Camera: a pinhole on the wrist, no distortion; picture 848 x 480 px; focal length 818.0 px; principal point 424.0 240.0 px. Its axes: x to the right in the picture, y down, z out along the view. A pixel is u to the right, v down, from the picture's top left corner.
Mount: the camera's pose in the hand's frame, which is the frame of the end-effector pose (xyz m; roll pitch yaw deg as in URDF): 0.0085 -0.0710 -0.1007 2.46 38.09 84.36
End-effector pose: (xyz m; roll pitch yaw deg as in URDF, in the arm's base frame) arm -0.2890 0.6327 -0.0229 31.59 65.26 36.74
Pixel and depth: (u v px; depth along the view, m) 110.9 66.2 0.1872
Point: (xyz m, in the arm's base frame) -0.1826 0.6345 -0.0511
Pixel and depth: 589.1 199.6 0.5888
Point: -0.0326 1.0367 0.0649
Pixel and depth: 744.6 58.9 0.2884
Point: -0.2252 0.8418 -0.0632
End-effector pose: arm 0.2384 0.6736 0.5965 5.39 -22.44 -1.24
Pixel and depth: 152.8 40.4 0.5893
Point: 0.2359 0.7452 1.1220
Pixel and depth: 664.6 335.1 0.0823
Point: 0.2664 0.6770 0.5535
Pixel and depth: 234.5 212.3 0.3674
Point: 0.1936 0.7362 0.8449
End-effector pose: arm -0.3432 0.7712 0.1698 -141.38 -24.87 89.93
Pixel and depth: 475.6 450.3 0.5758
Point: -0.2967 0.8979 -0.2843
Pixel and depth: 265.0 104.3 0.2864
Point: -0.3990 0.9105 0.0618
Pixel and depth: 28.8 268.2 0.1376
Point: -0.4038 0.7888 0.1626
